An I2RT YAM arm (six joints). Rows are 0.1 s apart.
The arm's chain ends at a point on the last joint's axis. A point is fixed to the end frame.
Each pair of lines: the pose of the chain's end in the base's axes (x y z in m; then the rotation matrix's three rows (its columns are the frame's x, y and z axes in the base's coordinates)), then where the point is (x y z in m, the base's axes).
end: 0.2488 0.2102 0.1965; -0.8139 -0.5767 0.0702; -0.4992 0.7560 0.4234; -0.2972 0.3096 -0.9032
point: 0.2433 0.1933 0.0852
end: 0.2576 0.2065 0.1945; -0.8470 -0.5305 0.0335; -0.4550 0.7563 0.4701; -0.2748 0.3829 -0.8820
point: 0.2451 0.1960 0.0830
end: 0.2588 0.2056 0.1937; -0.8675 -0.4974 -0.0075; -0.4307 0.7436 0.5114; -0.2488 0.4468 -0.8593
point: 0.2401 0.2006 0.0827
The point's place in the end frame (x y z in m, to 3 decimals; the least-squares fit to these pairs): 0.046 -0.044 0.093
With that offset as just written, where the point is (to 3 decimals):
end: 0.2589 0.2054 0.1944; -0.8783 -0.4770 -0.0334; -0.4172 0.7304 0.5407; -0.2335 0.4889 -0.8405
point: 0.236 0.204 0.084
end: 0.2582 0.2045 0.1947; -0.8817 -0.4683 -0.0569; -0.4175 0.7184 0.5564; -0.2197 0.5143 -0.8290
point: 0.233 0.205 0.085
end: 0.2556 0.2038 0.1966; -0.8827 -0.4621 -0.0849; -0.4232 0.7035 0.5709; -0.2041 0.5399 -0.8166
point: 0.227 0.206 0.088
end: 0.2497 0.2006 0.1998; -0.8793 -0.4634 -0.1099; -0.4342 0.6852 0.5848; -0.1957 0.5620 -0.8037
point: 0.219 0.205 0.091
